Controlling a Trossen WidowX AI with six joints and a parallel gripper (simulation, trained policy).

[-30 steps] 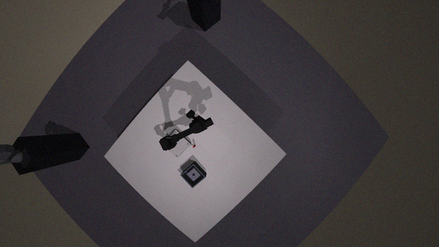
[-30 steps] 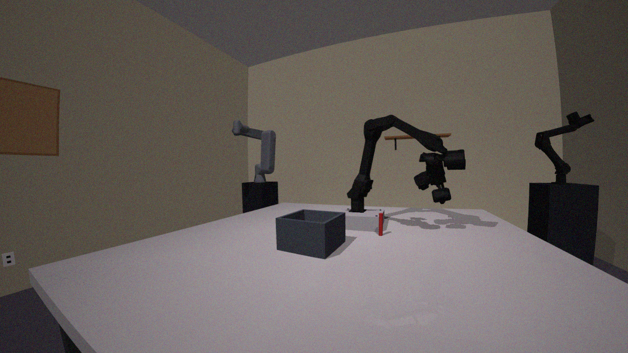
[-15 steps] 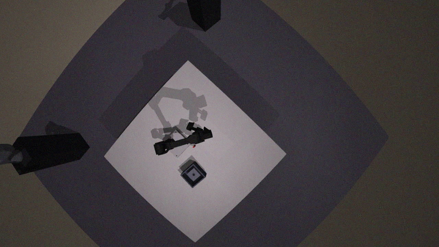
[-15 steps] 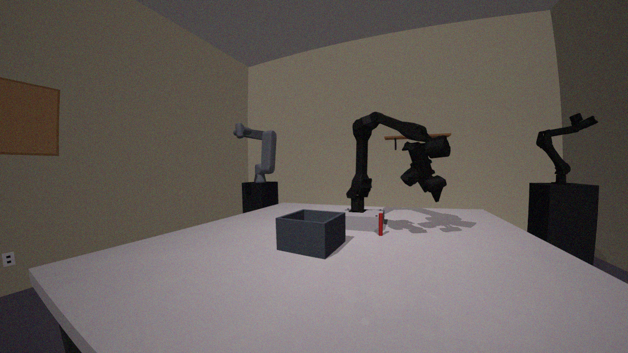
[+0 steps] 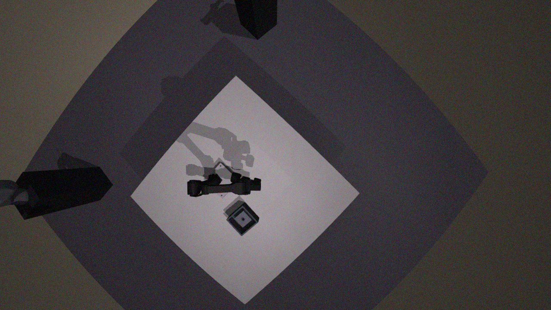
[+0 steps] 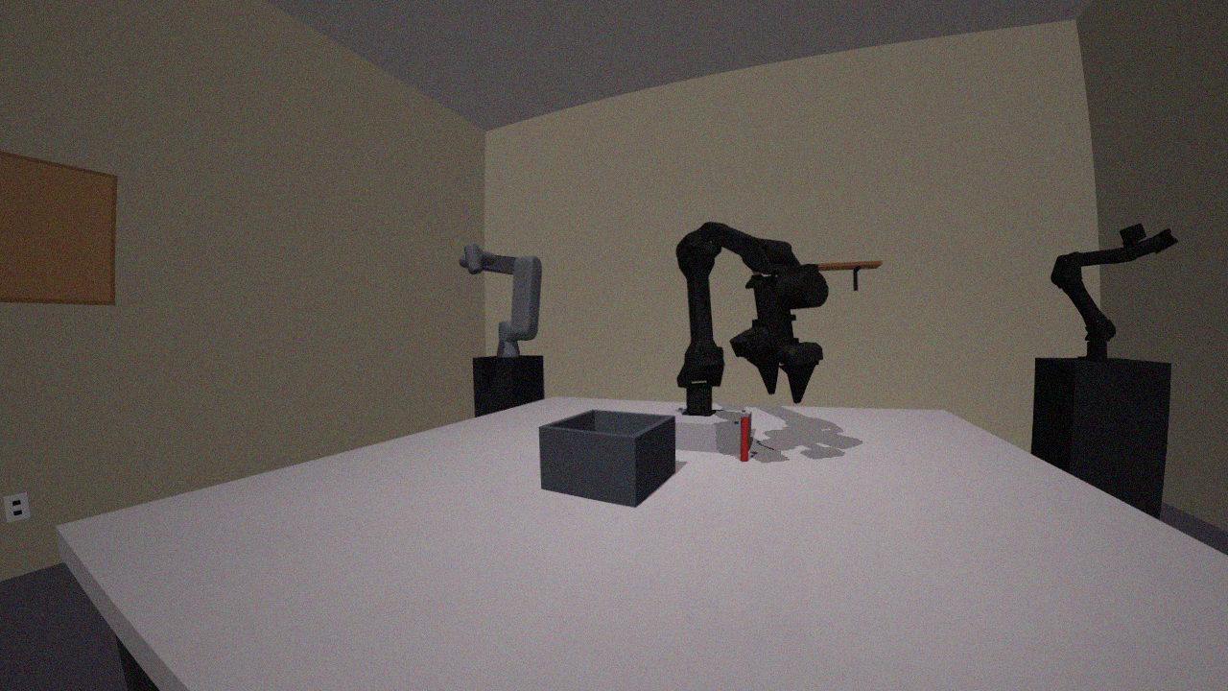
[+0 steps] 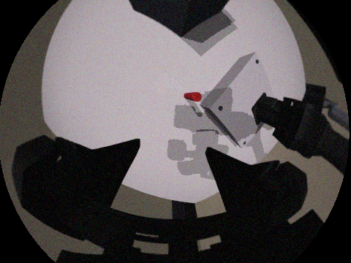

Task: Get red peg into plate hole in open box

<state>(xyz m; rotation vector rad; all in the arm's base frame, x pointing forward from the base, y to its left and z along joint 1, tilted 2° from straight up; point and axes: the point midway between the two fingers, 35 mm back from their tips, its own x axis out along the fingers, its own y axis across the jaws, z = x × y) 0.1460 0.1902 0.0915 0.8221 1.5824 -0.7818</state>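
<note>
My gripper tip is now 8 cm above the red peg, 7 cm to the left of it and 1 cm short of it. Round my gripper tip: dark grey box 25 cm to the right, 20 cm ahead, 9 cm below; then light plate 25 cm to the right, 20 cm ahead, 7 cm below.
</note>
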